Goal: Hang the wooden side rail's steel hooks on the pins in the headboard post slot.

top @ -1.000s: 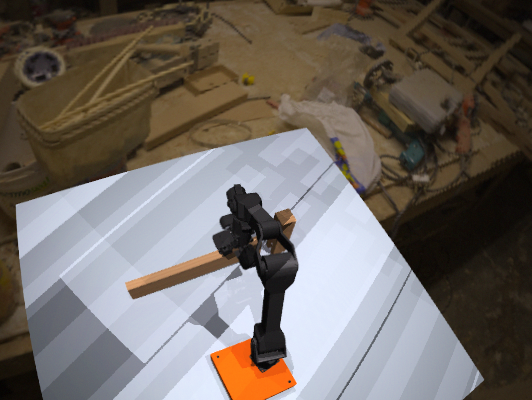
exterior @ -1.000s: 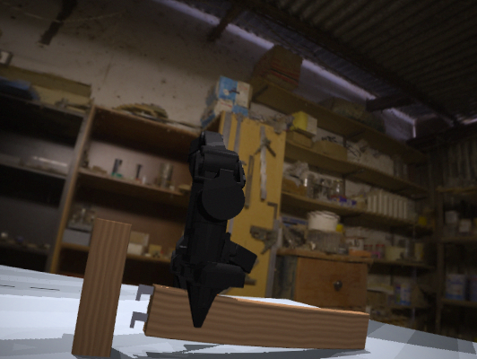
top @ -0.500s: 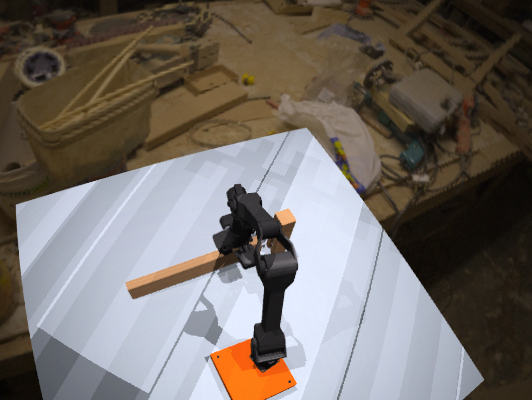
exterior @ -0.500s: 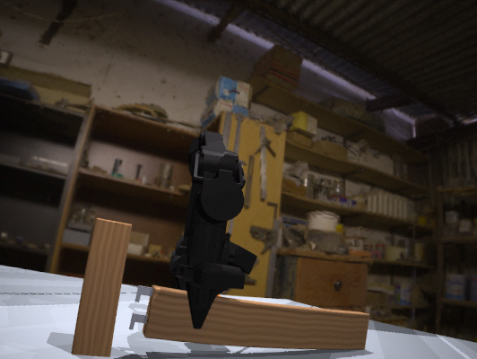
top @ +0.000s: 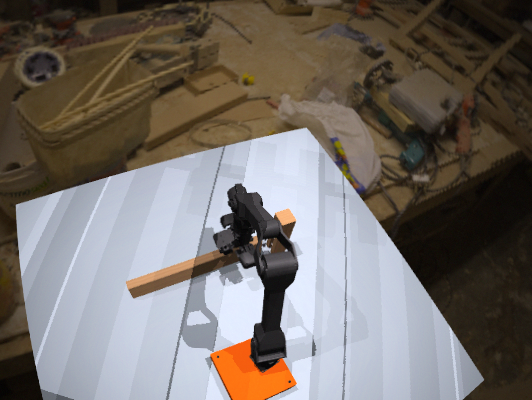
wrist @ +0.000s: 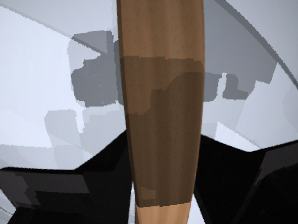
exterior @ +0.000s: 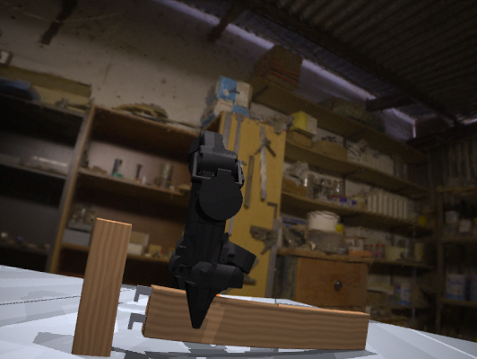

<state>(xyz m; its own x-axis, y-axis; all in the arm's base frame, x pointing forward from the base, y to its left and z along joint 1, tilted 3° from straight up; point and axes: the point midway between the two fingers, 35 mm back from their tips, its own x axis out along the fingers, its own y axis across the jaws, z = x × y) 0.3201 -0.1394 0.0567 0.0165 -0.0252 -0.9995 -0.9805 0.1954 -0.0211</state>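
The wooden headboard post is 14 cm to the right of my gripper tip, 4 cm above it and 3 cm behind it.
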